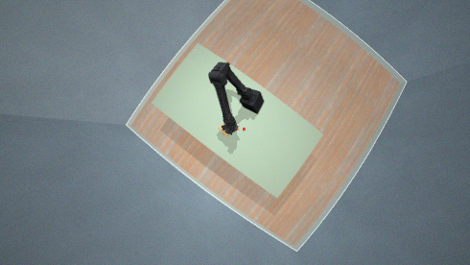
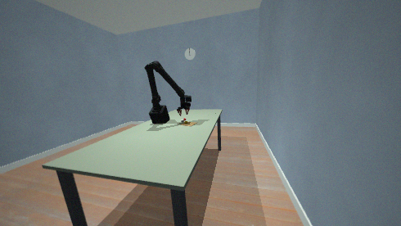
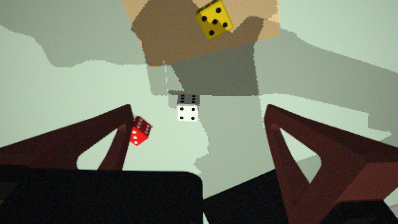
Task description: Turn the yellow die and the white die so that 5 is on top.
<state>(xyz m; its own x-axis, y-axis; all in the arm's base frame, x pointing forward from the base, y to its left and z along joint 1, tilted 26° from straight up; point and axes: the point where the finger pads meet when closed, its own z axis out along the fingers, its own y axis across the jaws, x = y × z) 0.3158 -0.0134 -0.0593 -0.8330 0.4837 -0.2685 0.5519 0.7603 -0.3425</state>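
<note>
The white die lies 90 mm below my hand, 40 mm to the left of it and 40 mm behind it. The rest, counted from my hand: tan mat 100 mm below, 70 mm ahead, 40 mm to the right; red die 120 mm to the left, 90 mm below, 30 mm behind; yellow die 80 mm below, 40 mm to the right, 30 mm ahead.
</note>
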